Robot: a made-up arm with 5 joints.
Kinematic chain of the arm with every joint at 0, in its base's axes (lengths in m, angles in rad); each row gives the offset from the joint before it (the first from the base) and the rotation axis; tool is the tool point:
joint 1: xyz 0 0 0.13 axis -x
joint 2: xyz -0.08 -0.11 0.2 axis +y
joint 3: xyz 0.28 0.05 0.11 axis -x
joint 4: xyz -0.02 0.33 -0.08 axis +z
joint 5: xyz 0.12 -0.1 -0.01 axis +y
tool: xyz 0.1 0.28 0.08
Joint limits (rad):
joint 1: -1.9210..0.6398
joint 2: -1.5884..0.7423
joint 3: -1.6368..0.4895
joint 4: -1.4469..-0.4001
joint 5: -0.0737..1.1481
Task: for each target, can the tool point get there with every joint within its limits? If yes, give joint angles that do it. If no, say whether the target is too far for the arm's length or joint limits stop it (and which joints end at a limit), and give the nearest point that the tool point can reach.
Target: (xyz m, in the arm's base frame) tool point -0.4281 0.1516 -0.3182
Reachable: no: joint limits stop it (at a limit: joint 2, joint 3, joint 4, joint 5) | nearest point 0.1793 0.1269 -0.2453 | short by 0.612 m
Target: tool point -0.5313 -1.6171 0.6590
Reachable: no: too far | nearest point -0.2987 -0.8816 0.4184 | short by 0.808 m
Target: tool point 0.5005 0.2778 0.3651
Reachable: yes | joints -0.0869 0.2180 -0.2706 -0.5617 0.5256
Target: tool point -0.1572 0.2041 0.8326
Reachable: yes | joints 0.2464 -1.2858 -1.3496 -1.3556 0.4348
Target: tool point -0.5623 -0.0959 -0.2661
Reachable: no: joint limits stop it (at a limit: joint 1, joint 2, joint 3, joint 4, joint 5) | nearest point -0.6110 -0.6453 -0.1955 | short by 0.556 m
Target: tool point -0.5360 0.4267 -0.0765
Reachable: no: joint limits stop it (at a limit: joint 1, joint 2, joint 4, joint 5) | nearest point -0.4269 0.6583 0.5389 | short by 0.667 m
